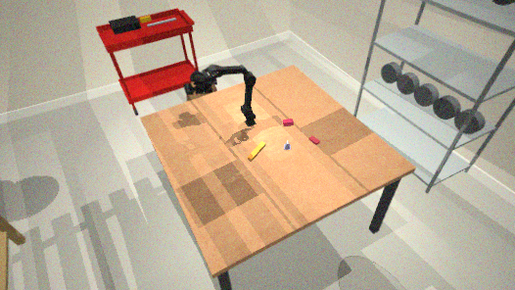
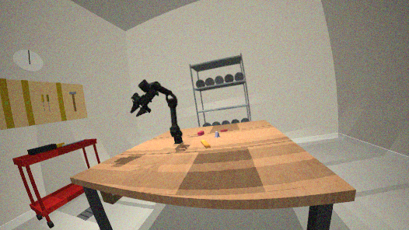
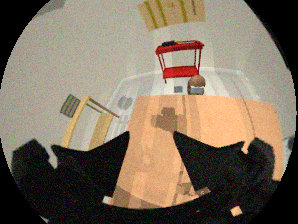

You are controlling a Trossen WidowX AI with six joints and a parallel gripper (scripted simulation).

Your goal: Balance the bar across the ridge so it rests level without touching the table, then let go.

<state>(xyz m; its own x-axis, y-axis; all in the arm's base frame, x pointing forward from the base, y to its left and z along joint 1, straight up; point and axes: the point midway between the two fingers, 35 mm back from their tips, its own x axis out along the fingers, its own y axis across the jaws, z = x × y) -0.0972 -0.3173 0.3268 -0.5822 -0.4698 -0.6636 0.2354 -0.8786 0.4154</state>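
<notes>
Right now my gripper tip is 38 cm short of the bar, 24 cm to the right of it and 30 cm above it. Round my gripper tip: magenta block (49 cm ahead, 61 cm to the left, 30 cm below).
</notes>
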